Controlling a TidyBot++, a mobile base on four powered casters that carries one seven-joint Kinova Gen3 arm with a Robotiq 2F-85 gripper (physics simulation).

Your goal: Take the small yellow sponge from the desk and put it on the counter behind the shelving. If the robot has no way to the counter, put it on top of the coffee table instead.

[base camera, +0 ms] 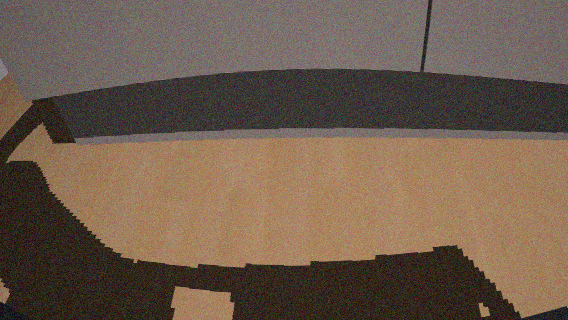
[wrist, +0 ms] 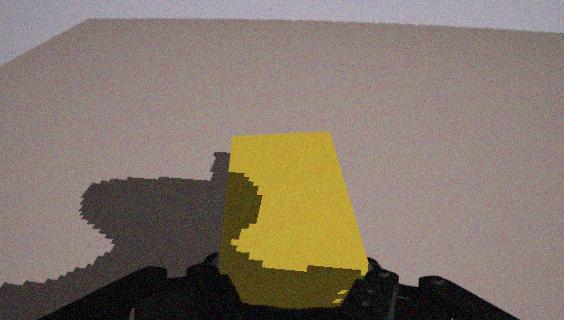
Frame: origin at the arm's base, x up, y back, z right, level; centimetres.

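Seen in the pictures: gripper, between the fingertips: [wrist: 291,264].
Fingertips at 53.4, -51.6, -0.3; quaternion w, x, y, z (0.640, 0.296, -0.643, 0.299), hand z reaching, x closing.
Observation:
A point is followed by its place in that frame, as x, y, z.
The yellow sponge [wrist: 305,215] @(56.6, -52.2, 0.3) is between the fingers of my gripper [wrist: 291,264] @(53.4, -51.6, -0.3) at the lower middle of the wrist view. The gripper is shut on it, and the sponge's far end points away from the fingers. Beyond and below it lies a flat, pale grey-brown surface, which looks like the counter top [wrist: 400,125] @(51.3, -67.9, 9.9). The gripper's shadow falls on this surface and partly on the sponge. The gap between sponge and surface is hard to judge. The shelving, the desk and the coffee table cannot be made out in these views.
In the base camera view a grey cabinet front [base camera: 225,40] @(-20.0, -44.4, -8.3) with a dark vertical seam and a dark recessed base [base camera: 300,100] @(-32.7, -49.6, -0.5) stands close across the front. Its left end shows at the upper left. The wood floor [base camera: 300,200] @(-39.7, -37.6, -1.4) carries the robot's shadow. The counter top's far edge crosses the upper wrist view.

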